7 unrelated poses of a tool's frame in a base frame.
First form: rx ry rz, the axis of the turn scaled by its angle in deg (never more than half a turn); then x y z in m.
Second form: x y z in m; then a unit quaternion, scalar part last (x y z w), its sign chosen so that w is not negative. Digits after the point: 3 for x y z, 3 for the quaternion.
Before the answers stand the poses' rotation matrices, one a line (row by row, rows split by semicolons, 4 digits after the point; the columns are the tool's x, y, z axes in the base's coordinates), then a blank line. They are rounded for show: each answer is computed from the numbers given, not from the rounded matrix.
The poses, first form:
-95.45, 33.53, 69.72, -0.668, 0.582, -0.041
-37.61, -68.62, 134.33, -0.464, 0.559, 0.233
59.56, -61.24, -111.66, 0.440, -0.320, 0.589
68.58, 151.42, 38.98, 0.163, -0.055, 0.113
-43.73, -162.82, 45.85, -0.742, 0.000, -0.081
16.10, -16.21, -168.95, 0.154, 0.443, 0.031
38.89, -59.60, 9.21, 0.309, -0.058, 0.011
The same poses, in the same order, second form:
0.3884 -0.8037 -0.4508; 0.1496 -0.4278 0.8914; -0.9093 -0.4136 -0.0459
-0.7979 -0.1550 -0.5825; 0.5628 -0.5376 -0.6279; -0.2159 -0.8288 0.5162
-0.4545 0.1771 -0.8730; -0.8313 -0.4363 0.3443; -0.3199 0.8822 0.3455
-0.6664 0.6711 0.3250; 0.7446 0.5759 0.3376; 0.0394 0.4670 -0.8834
-0.8707 0.4413 -0.2170; 0.4897 0.7375 -0.4650; -0.0452 -0.5111 -0.8583
-0.9685 0.1459 -0.2016; -0.1816 -0.9683 0.1715; -0.1702 0.2028 0.9643
0.5148 -0.4311 -0.7410; -0.1873 0.7869 -0.5879; 0.8366 0.4415 0.3243

-0.668, 0.582, -0.041, -0.682, 0.240, 0.498, 0.478
-0.464, 0.559, 0.233, -0.236, -0.431, 0.844, 0.213
0.440, -0.320, 0.589, 0.399, -0.410, -0.748, 0.337
0.163, -0.055, 0.113, 0.400, 0.884, 0.228, 0.081
-0.742, 0.000, -0.081, -0.250, -0.931, 0.262, 0.046
0.154, 0.443, 0.031, 0.094, -0.095, -0.988, 0.083
0.309, -0.058, 0.011, 0.318, -0.487, 0.075, 0.810

